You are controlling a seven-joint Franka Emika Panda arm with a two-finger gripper.
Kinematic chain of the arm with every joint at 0, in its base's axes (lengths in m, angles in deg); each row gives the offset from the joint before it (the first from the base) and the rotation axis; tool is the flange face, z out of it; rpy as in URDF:
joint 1: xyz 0 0 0.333 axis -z
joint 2: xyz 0 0 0 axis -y
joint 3: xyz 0 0 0.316 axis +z
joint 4: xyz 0.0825 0 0 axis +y
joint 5: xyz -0.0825 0 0.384 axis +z
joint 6: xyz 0 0 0 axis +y
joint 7: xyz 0.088 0 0 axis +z
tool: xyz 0 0 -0.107 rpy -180 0 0
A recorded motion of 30 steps. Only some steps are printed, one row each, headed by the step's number.
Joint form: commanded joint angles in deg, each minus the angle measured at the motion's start. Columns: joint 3, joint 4, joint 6, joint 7, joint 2, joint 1, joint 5.
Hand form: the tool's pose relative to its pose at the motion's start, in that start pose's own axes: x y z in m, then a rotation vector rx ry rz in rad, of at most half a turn. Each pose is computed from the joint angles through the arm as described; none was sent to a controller.
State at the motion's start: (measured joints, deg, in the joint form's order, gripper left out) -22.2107 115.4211 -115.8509 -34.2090 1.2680 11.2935 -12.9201
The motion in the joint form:
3: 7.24 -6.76 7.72 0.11 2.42 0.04 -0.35
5: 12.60 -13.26 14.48 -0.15 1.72 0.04 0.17
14: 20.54 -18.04 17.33 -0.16 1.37 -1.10 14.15
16: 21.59 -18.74 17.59 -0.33 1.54 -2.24 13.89
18: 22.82 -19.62 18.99 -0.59 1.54 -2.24 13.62
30: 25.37 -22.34 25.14 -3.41 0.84 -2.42 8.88
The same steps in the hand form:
3: -0.0248 -0.0419 -0.0787 0.0205 0.0425 -0.0938
5: -0.0478 -0.0768 -0.1263 0.0188 0.0448 -0.1561
14: -0.1194 -0.1495 -0.1782 0.2300 -0.0710 -0.2693
16: -0.1351 -0.1605 -0.1892 0.2362 -0.0579 -0.3041
18: -0.1448 -0.1651 -0.1963 0.2273 -0.0598 -0.3226
30: -0.1618 -0.1692 -0.2057 0.1187 -0.0499 -0.3287

